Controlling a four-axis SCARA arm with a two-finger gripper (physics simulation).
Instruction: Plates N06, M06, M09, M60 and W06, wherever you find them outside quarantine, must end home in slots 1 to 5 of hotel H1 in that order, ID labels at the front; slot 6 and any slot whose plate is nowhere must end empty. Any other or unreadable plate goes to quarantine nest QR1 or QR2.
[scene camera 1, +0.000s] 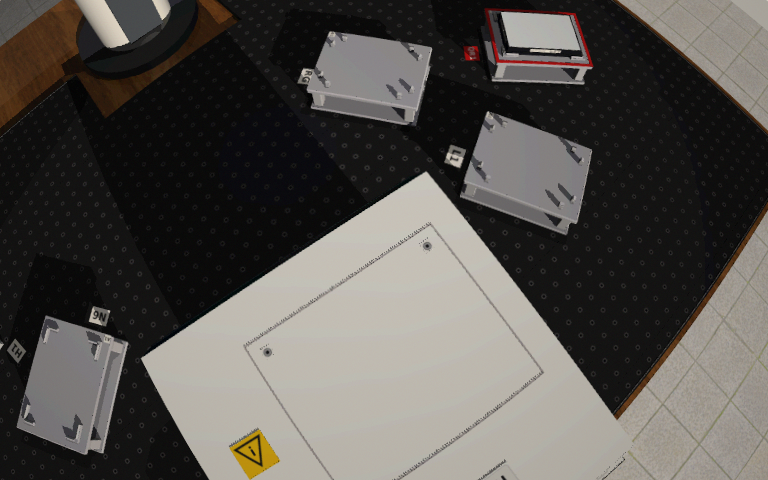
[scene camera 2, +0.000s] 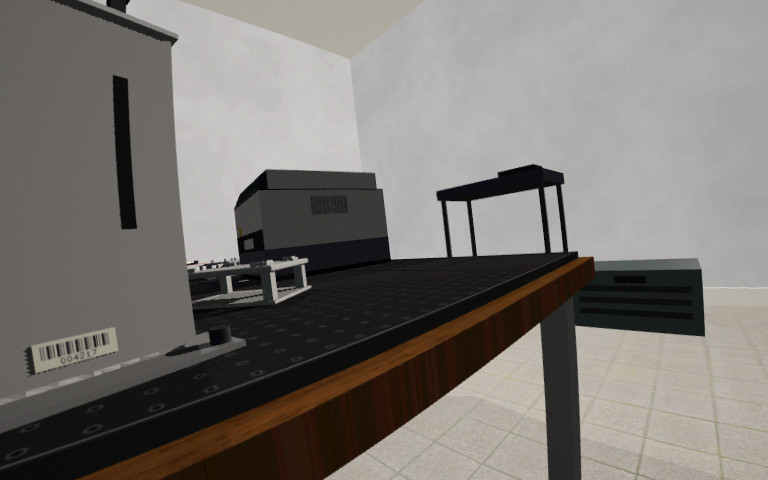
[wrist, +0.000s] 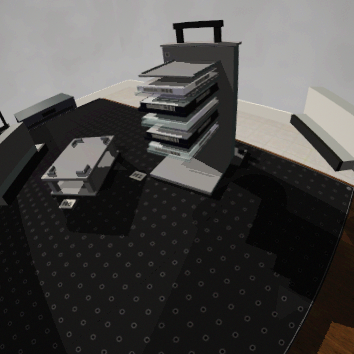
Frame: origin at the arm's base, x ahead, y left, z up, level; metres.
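Seen in the pictures: gripper, between the fingertips: (wrist: 162, 114); arm's base, origin of its link: (scene camera 1: 138, 28).
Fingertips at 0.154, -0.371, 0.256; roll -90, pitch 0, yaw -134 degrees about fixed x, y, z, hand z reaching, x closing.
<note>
Pixels of each thing's top centre, then the offset from my fingertips to it, as dx, dy, dz. "*": a spot on its surface instead.
- pale plate, a spot on its surface: (wrist: 155, 90) * +0.155, -0.122, -0.046
- clear plate, centre of its top: (wrist: 184, 131) +0.167, -0.183, -0.145
- tag, centre of its top: (scene camera 1: 16, 350) (wrist: 137, 175) +0.250, -0.109, -0.243
- red-rimmed nest QR1, a spot on its surface: (scene camera 1: 587, 55) * +0.491, +0.873, -0.193
- dark plate, centre of its top: (scene camera 1: 540, 30) +0.413, +0.837, -0.179
- bare nest, centre of its top: (scene camera 1: 59, 382) (scene camera 2: 241, 262) (wrist: 78, 152) +0.368, -0.039, -0.187
- Bare pinned nests RG, centre of its top: (scene camera 1: 370, 62) +0.291, +0.584, -0.183
- L1, centre of its top: (scene camera 1: 533, 160) (scene camera 2: 233, 257) +0.560, +0.639, -0.183
- white-topped instrument, centre of its top: (scene camera 1: 384, 415) (scene camera 2: 303, 183) +0.668, +0.272, +0.009
- tall grey housing, a spot on its surface: (scene camera 2: 67, 169) * +0.193, -0.273, -0.113
A hotel (wrist: 228, 95) with a grey back wall stands ahead in the wrist view. It holds a pale plate (wrist: 155, 90) near the top, a black-edged plate (wrist: 159, 107) below it, another black-edged plate (wrist: 166, 136) lower down, and a clear plate (wrist: 170, 149) near the bottom. Their labels are too blurred to read. The tag (wrist: 138, 175) beside the hotel is not safely legible. My gripper (wrist: 162, 114) is open and empty, its fingers at the left and right edges of the wrist view, apart from the hotel. The red-rimmed nest QR1 (scene camera 1: 587, 55) bears a dark plate (scene camera 1: 542, 31) with a pale top.
A bare nest (scene camera 1: 67, 373) (wrist: 80, 155) stands beside the hotel. Bare pinned nests RG (scene camera 1: 370, 70) and L1 (scene camera 1: 529, 164) stand farther along. A white-topped instrument (scene camera 1: 368, 316) covers much of scene camera 1. A tall grey housing (scene camera 2: 67, 169) stands near the table edge.
</note>
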